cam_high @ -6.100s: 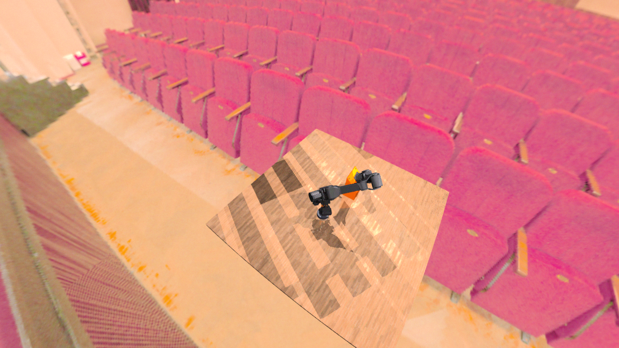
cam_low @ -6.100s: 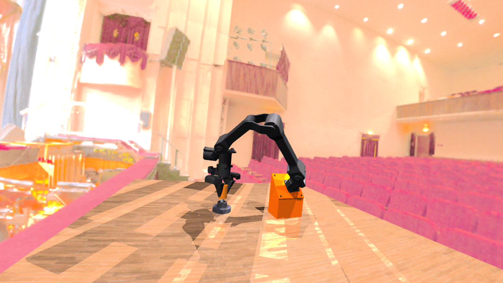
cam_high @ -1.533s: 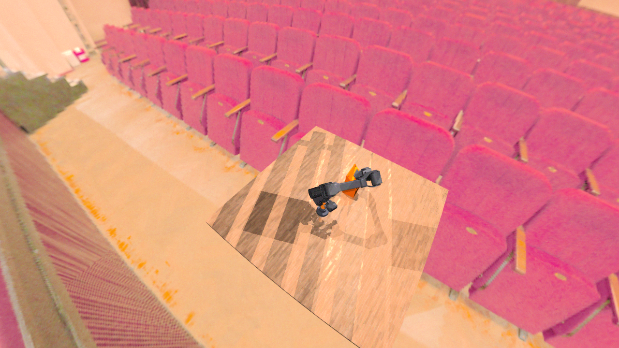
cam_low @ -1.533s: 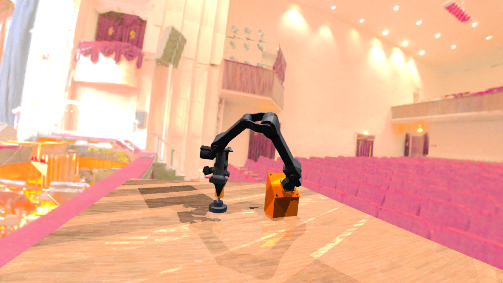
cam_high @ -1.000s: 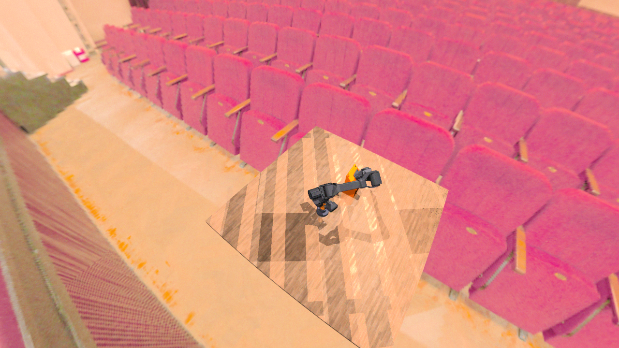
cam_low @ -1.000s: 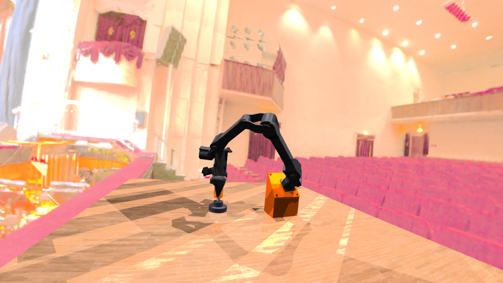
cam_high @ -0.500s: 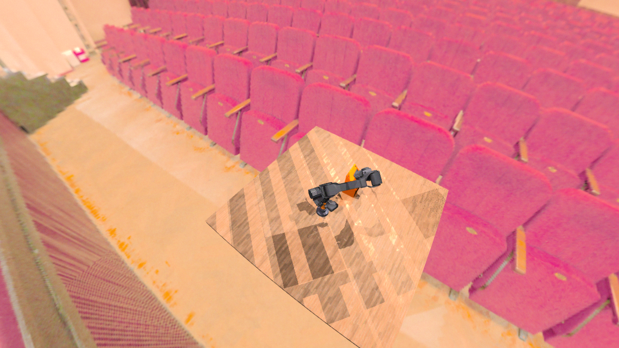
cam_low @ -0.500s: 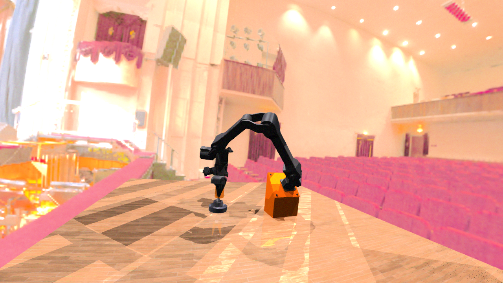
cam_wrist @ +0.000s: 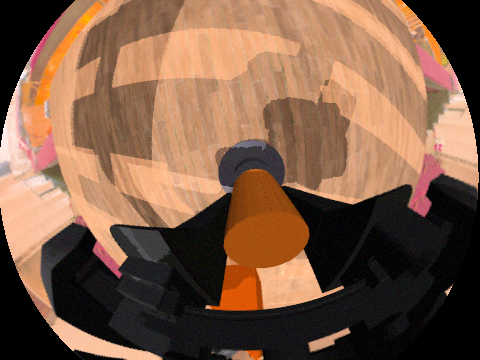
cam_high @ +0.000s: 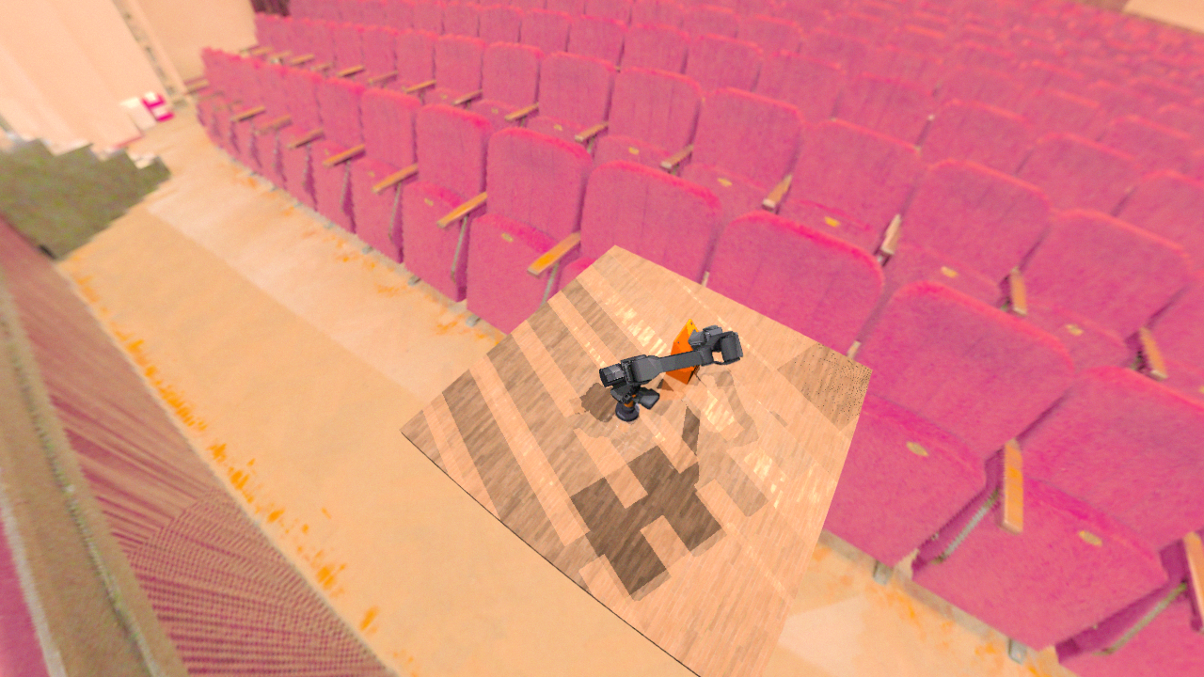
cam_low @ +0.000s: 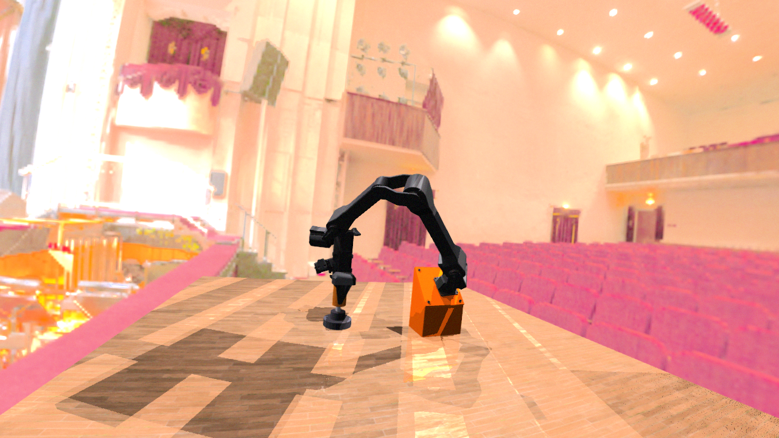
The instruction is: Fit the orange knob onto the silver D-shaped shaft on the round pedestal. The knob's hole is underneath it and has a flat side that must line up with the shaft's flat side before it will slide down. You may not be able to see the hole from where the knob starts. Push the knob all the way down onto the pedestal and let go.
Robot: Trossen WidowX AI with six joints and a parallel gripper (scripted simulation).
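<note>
Right now the orange knob is 4 cm above my gripper tip. From my gripper tip the other things lie so: round pedestal 4 cm below.
</note>
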